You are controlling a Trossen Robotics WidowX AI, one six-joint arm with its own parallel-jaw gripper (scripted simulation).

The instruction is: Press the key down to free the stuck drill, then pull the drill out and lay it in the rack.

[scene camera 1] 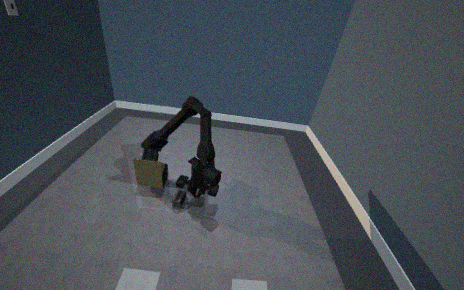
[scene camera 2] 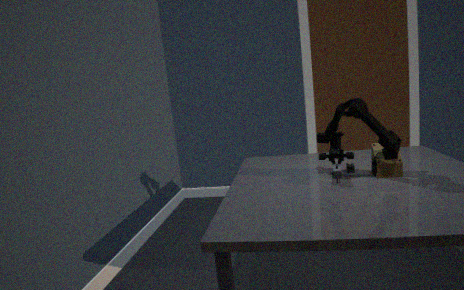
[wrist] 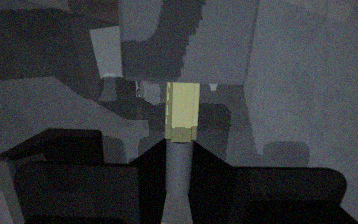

Labels:
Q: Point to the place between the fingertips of my gripper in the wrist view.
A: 177,144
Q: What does my gripper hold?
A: A drill.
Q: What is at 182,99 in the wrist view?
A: A drill.

